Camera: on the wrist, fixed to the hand. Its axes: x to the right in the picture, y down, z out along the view.
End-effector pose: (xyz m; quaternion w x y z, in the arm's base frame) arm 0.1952 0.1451 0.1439 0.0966 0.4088 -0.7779 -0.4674
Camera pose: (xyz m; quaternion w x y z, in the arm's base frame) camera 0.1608 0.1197 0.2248 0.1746 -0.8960 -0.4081 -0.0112
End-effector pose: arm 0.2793 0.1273 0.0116 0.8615 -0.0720 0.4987 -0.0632
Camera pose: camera 0.2564 0.1975 -0.0424 0.2015 0.4729 -0.2285 0.8267
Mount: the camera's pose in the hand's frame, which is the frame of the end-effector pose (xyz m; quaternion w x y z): 0.0219 0.0782 -0.0422 0.0267 -0.0241 0.3270 -0.9444
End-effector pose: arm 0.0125 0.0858 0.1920 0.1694 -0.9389 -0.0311 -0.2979
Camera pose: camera 0.0198 -0.0029 0.2133 0.2893 -0.0976 0.8249 0.4757
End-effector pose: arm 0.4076 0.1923 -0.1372 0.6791 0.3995 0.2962 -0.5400
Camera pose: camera 0.4900 0.2255 -0.1594 0.5790 0.1088 -0.6202 0.5179
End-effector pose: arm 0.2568 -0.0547 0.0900 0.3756 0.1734 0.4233 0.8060
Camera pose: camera 0.1813 -0.0896 0.1282 0.6370 -0.6677 0.2784 -0.2663
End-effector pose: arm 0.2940 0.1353 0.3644 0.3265 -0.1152 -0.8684 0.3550
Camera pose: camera 0.3022 0.2240 0.3435 0.6251 0.6930 -0.0338 -0.3574
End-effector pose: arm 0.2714 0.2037 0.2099 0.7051 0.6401 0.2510 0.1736
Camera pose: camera 0.2709 0.2599 0.2821 0.1161 -0.2937 0.8375 -0.4459
